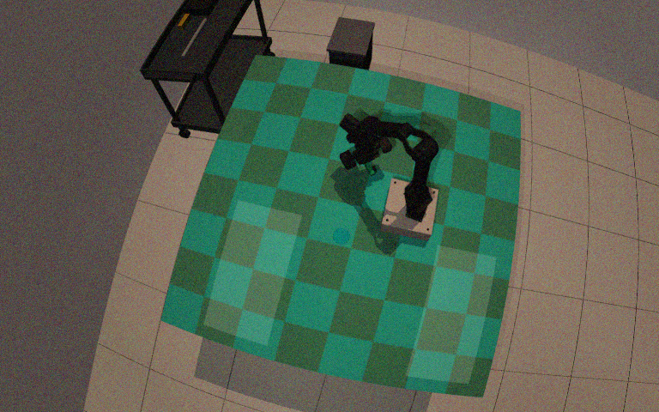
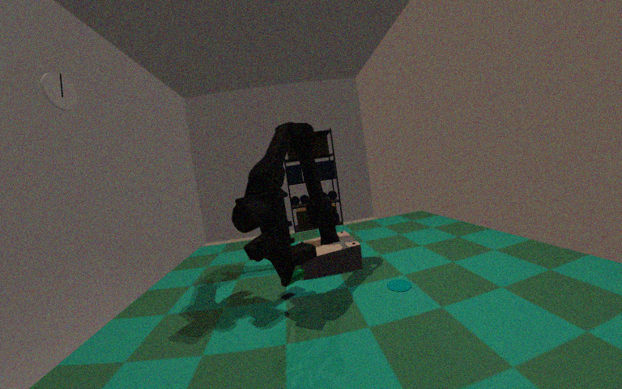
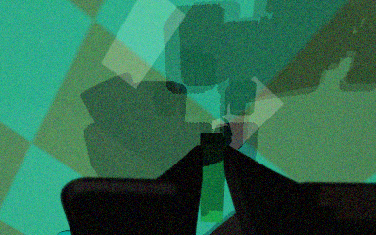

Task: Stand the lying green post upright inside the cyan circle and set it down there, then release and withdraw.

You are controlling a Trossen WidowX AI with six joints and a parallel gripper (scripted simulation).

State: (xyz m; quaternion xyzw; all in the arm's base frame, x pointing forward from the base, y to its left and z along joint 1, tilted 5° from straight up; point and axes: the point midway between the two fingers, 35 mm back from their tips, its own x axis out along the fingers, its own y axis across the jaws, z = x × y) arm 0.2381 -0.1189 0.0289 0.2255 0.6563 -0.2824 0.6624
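Now: the cyan circle 280 mm to the left of my gripper tip, 60 mm below it and 10 mm behind it. Also, from my gripper tip: green post 20 mm to the left, 20 mm behind.
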